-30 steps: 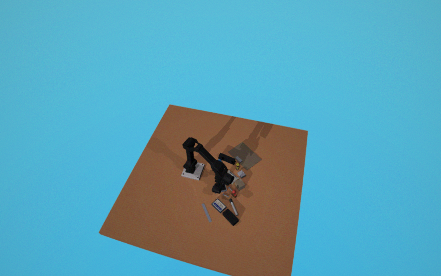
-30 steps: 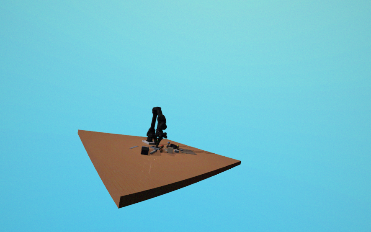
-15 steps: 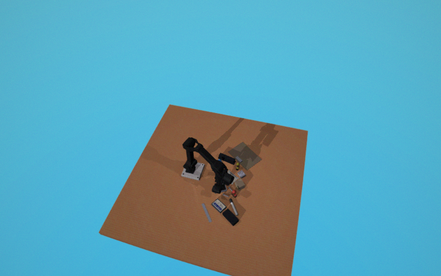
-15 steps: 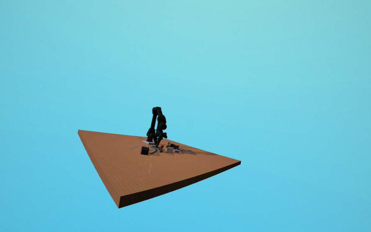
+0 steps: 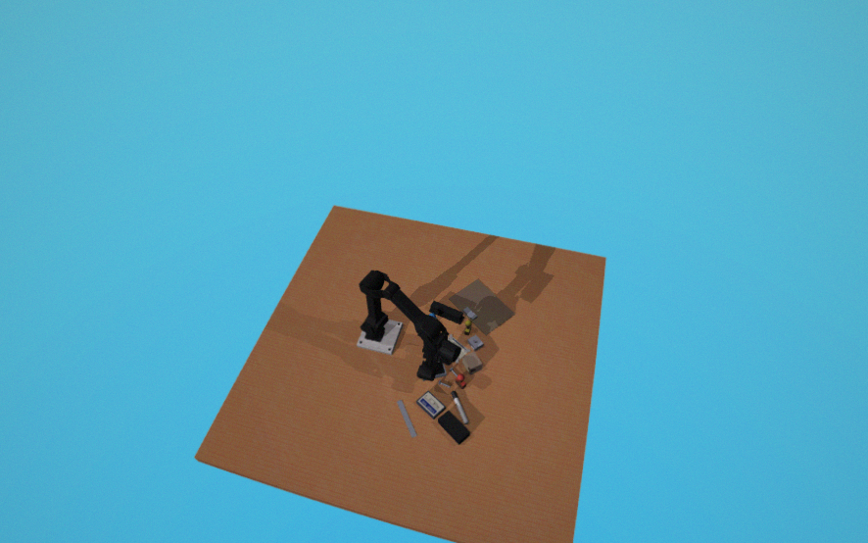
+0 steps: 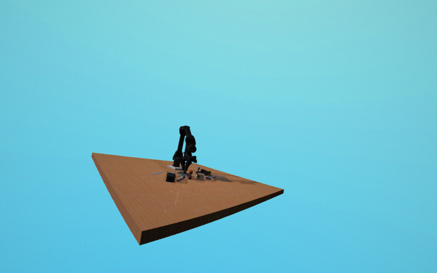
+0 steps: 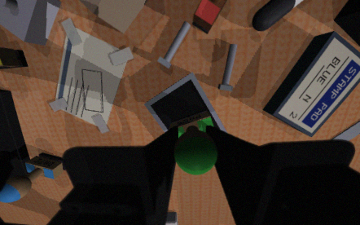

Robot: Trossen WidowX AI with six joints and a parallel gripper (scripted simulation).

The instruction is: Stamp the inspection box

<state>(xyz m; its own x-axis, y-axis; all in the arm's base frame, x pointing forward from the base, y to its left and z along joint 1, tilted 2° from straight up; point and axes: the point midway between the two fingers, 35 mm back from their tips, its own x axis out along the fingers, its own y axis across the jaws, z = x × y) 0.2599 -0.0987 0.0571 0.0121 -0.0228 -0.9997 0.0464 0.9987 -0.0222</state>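
Right now the green-knobbed stamp is right at my gripper tip. The rest, counted from my gripper tip: ink pad 3 cm below; then card 5 cm ahead, 12 cm to the left, 4 cm below; then red stamp 11 cm ahead, 3 cm to the right, 2 cm below.
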